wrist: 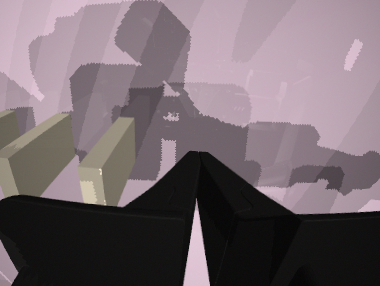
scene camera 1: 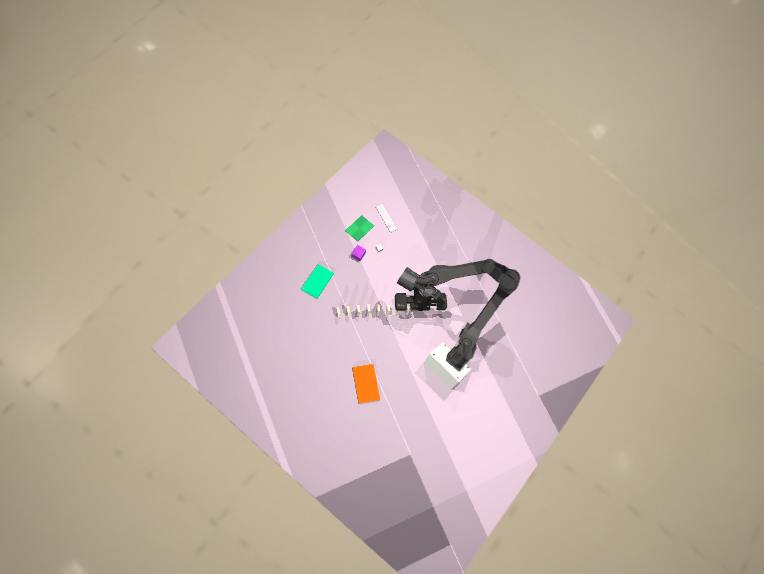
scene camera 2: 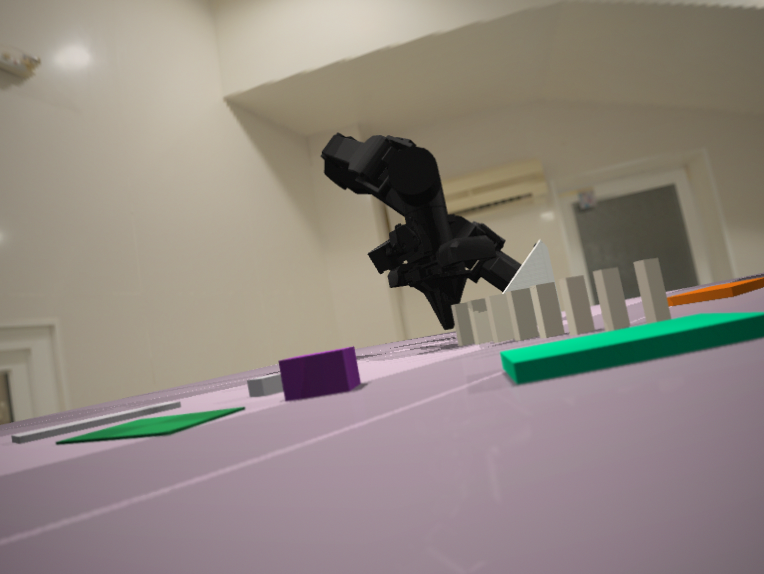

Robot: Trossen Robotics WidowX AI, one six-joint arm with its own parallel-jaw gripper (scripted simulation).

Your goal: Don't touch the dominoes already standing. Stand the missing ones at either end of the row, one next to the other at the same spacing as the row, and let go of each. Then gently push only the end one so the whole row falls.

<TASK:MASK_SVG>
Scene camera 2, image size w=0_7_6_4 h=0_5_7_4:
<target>gripper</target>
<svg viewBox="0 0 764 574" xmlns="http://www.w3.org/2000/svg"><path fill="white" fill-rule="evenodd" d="M428 207L407 214L405 216L406 224L401 225L399 223L395 225L395 230L389 233L389 240L370 251L368 256L379 274L383 274L386 270L391 270L387 275L390 288L409 285L421 291L429 301L443 329L450 330L454 329L455 326L451 305L460 304L468 275L471 274L471 269L466 270L464 261L479 260L484 262L497 257L494 242L486 235L453 239L451 224L457 221L456 215L448 214L447 207L444 206Z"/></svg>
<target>dark green tile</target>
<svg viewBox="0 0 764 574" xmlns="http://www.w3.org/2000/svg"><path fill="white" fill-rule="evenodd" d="M246 408L228 408L201 413L194 412L175 416L142 418L99 431L93 431L85 435L67 438L59 442L55 441L55 444L65 445L166 436L220 419L238 411L244 411Z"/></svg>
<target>purple cube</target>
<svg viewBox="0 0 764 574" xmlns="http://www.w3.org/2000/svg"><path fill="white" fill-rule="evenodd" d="M355 348L348 347L279 360L285 402L347 392L359 385L361 381Z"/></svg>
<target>grey bar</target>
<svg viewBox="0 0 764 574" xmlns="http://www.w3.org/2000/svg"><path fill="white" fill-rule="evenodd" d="M180 401L165 402L97 418L89 418L79 422L75 421L65 425L61 424L51 428L47 427L37 431L33 430L12 435L12 442L19 444L104 424L108 425L118 421L125 421L139 416L143 417L161 411L165 412L181 407Z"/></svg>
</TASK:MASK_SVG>
